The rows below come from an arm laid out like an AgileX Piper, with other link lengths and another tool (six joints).
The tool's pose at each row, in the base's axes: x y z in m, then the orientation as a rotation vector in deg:
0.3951, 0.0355, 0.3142, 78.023, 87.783, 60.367
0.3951, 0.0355, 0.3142, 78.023, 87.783, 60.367
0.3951, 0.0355, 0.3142, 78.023, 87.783, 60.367
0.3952, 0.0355, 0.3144, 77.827, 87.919, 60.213
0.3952, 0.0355, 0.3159, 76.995, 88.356, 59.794
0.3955, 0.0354, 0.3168, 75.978, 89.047, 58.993
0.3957, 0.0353, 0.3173, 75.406, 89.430, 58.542
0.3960, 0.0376, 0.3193, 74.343, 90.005, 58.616
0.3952, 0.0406, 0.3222, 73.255, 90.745, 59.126
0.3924, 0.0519, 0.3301, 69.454, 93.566, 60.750
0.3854, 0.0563, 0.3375, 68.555, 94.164, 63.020
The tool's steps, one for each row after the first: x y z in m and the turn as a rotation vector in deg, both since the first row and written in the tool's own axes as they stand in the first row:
0.0000, 0.0000, 0.0000, 0.000, 0.000, 0.000
0.0000, 0.0000, 0.0000, 0.000, 0.000, 0.000
0.0000, 0.0002, 0.0000, 0.018, 0.000, -0.232
-0.0001, 0.0016, -0.0005, -0.058, 0.063, -1.076
-0.0002, 0.0026, -0.0005, 0.035, 0.062, -2.276
-0.0004, 0.0031, -0.0004, 0.087, 0.060, -2.950
0.0018, 0.0053, -0.0006, -0.173, 0.552, -3.746
0.0047, 0.0079, -0.0021, -0.475, 1.429, -4.385
0.0159, 0.0153, -0.0065, -1.289, 4.593, -6.698
0.0206, 0.0204, -0.0152, -2.062, 6.497, -6.317

